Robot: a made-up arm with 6 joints. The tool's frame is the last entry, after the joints.
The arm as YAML. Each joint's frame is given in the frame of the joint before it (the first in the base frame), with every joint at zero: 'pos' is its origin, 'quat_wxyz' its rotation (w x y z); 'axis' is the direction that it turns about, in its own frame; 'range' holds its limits. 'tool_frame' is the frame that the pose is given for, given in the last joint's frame.
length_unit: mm
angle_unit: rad
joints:
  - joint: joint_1
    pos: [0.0, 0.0, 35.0]
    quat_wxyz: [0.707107, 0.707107, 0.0, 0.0]
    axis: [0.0, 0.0, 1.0]
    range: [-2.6, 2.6]
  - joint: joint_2
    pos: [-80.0, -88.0, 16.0]
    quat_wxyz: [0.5, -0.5, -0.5, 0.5]
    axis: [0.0, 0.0, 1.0]
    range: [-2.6, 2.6]
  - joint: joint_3
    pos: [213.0, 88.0, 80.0]
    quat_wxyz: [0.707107, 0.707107, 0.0, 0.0]
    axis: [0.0, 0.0, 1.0]
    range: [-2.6, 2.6]
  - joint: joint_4
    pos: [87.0, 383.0, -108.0]
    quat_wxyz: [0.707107, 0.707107, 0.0, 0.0]
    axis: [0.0, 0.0, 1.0]
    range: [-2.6, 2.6]
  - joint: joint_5
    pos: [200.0, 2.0, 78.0]
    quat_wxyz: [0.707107, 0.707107, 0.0, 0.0]
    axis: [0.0, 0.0, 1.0]
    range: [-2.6, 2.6]
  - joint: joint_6
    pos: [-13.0, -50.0, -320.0]
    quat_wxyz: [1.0, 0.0, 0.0, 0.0]
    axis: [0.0, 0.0, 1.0]
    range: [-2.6, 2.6]
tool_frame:
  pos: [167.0, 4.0, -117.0]
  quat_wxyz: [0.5, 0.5, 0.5, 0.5]
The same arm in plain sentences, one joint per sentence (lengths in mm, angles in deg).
The arm has six revolute joints in a row. What follows holds with every joint at zero, and every direction is one of the base frame's.
Joint 1 is mounted 35 mm along +z from the base frame's origin and turns about -y, from -148.97 to 148.97 deg.
Joint 2 is mounted 80 mm along -x and 16 mm along -y and 88 mm along -z from joint 1 and turns about -x, from -148.97 to 148.97 deg.
Joint 3 is mounted 80 mm along -x and 88 mm along +y and 213 mm along +z from joint 2 and turns about -y, from -148.97 to 148.97 deg.
Joint 4 is mounted 383 mm along -x and 108 mm along +y and 87 mm along +z from joint 3 and turns about +x, from -148.97 to 148.97 deg.
Joint 5 is mounted 78 mm along +x and 2 mm along -y and 200 mm along +z from joint 4 and turns about +y, from -148.97 to 148.97 deg.
Joint 6 is mounted 50 mm along -x and 320 mm along -y and 13 mm along -z from joint 5 and turns about +y, from -148.97 to 148.97 deg.
The tool frame, which is the frame that the pose is given for, is mounted 4 mm along +x and 117 mm along -y and 167 mm along +z from joint 6; its axes are parallel to the base frame's.

